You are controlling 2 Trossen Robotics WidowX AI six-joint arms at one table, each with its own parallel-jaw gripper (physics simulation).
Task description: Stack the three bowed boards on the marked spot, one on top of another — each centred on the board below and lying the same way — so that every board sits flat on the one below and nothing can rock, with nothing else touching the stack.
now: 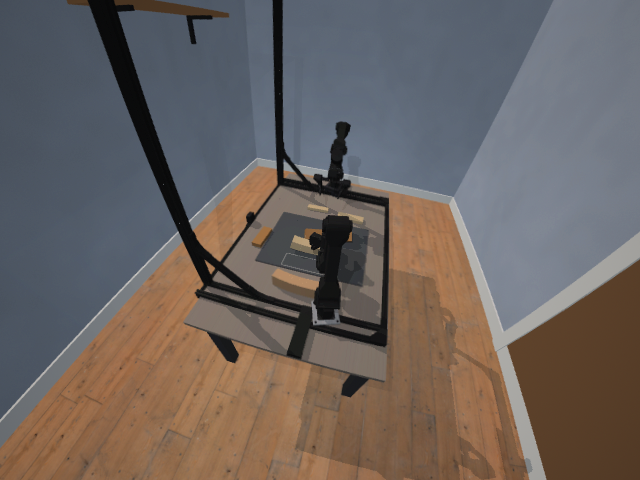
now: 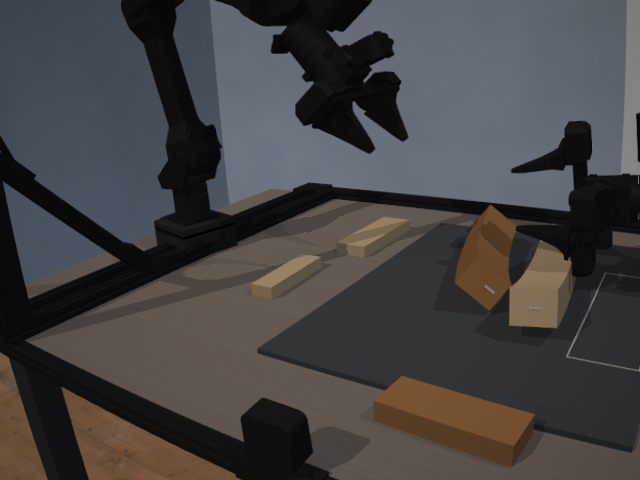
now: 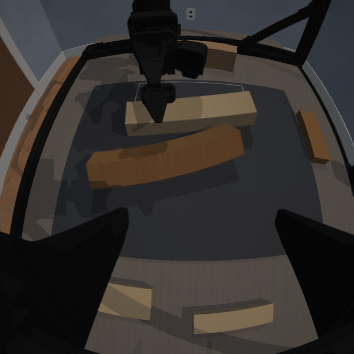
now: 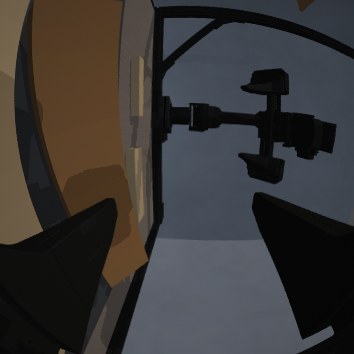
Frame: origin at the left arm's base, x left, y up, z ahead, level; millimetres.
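Seen in the pictures: left gripper, fingertip midpoint: [image 1: 328,197] [image 2: 389,145] [image 3: 205,217] [image 4: 242,120]; right gripper, fingertip midpoint: [image 2: 514,199] [image 3: 156,105] [image 4: 185,203]; left arm's base, link origin: [image 1: 334,185] [image 2: 193,218] [image 4: 169,115]; right arm's base, link origin: [image 1: 325,311].
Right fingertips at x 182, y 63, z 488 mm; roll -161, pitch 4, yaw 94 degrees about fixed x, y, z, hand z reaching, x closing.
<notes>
Pixels of each thing's middle, then the offset from my right fingertips to it. "spot": a spot on its surface instead. Level surfaces: height alone.
- orange-brown bowed board, body centre: [image 4: 90,176] [image 2: 489,250] [image 3: 161,152] [image 1: 329,235] dx -10, dy -71, dz -28 mm
- pale board, body centre: [image 2: 548,275] [image 3: 191,110] [image 1: 315,246] dx -36, dy -75, dz +72 mm
- light-orange board, body centre: [image 3: 191,54] [image 1: 300,284] dx +7, dy -84, dz +291 mm
- dark mat, surface height: dy -109 mm
- orange block, body centre: [image 2: 452,418] [image 3: 312,135] [image 1: 262,236] dx -311, dy -104, dz +126 mm
- black box, surface spot: [image 2: 276,434] [image 1: 247,216] spot: dx -453, dy -69, dz +67 mm
The orange-brown bowed board [image 1: 312,234] [image 2: 478,263] [image 3: 165,162] [image 4: 75,100] is tipped onto a long edge above the mat, close beside the pale board [image 1: 300,243] [image 2: 535,308] [image 3: 200,107]; whether they touch is unclear. The pale board lies beside the white outline [image 1: 284,259] [image 2: 586,315]. The light-orange board [image 1: 292,281] [image 3: 220,60] lies beyond the outline, near the right arm's base. My right gripper [image 2: 514,199] [image 4: 185,203] is open, its lower fingertip near the tipped board; contact is unclear. My left gripper [image 1: 329,193] [image 2: 388,145] [image 3: 205,217] is open and empty, high up.
Small pale blocks [image 1: 317,208] [image 2: 286,276] [image 3: 232,317] lie off the dark mat [image 2: 387,320] [image 3: 225,225], toward the left arm. An orange block [image 1: 262,236] [image 2: 452,418] [image 3: 313,137] lies along the mat's side. A black box [image 1: 250,217] [image 2: 276,434] stands at the table frame.
</notes>
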